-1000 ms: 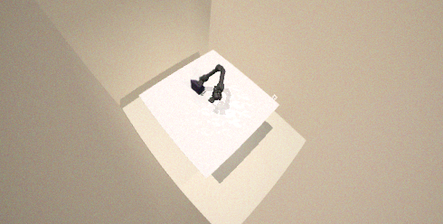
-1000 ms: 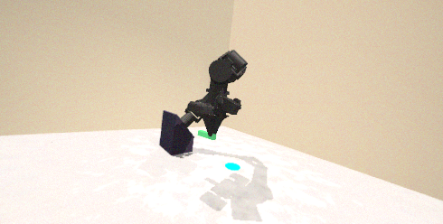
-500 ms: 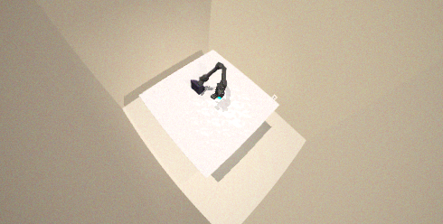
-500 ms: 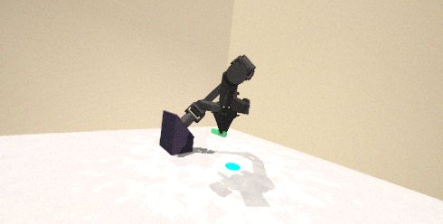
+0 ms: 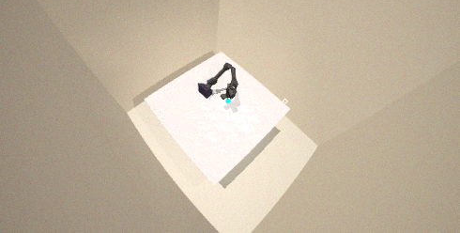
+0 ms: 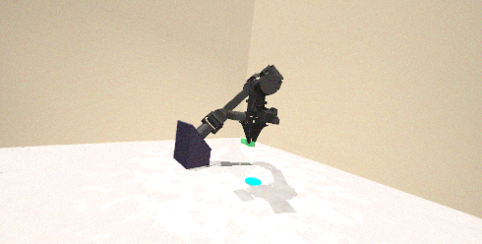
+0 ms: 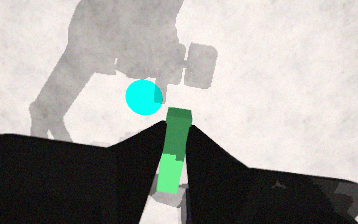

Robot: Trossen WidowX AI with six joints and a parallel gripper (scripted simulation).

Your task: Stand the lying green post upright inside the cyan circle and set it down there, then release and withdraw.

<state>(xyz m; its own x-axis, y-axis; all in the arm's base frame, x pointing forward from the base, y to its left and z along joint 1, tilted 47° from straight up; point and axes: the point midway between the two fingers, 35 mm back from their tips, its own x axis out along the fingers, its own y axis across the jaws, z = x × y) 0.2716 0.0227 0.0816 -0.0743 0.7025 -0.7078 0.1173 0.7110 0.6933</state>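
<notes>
My gripper tip is now 2 cm past the cyan circle, 5 cm to the right of it and 15 cm above it. The rest, counted from my gripper tip: green post: 2 cm behind.
</notes>
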